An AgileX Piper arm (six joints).
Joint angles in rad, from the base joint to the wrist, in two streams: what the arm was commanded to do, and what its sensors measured. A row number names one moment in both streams.
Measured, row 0:
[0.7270 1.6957 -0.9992 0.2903 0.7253 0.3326]
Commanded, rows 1 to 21:
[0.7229 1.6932 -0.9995 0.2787 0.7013 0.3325]
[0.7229 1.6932 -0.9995 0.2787 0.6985 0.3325]
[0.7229 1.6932 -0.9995 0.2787 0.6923 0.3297]
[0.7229 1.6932 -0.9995 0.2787 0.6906 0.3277]
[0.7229 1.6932 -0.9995 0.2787 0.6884 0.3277]
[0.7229 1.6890 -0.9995 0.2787 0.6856 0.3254]
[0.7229 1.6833 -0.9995 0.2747 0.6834 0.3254]
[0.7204 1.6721 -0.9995 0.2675 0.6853 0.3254]
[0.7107 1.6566 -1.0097 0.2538 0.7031 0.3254]
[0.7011 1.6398 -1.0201 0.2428 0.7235 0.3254]
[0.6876 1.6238 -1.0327 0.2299 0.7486 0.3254]
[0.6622 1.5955 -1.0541 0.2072 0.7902 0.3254]
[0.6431 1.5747 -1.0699 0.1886 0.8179 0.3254]
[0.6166 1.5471 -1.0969 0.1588 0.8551 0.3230]
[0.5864 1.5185 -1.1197 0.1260 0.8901 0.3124]
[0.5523 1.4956 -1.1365 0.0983 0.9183 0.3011]
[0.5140 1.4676 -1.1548 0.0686 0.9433 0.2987]
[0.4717 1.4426 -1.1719 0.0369 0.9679 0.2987]
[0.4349 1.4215 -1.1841 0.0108 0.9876 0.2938]
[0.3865 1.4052 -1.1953 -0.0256 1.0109 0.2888]
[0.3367 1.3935 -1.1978 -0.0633 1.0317 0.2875]
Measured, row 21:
[0.4843 1.4575 -1.1653 0.0696 0.9338 0.3095]
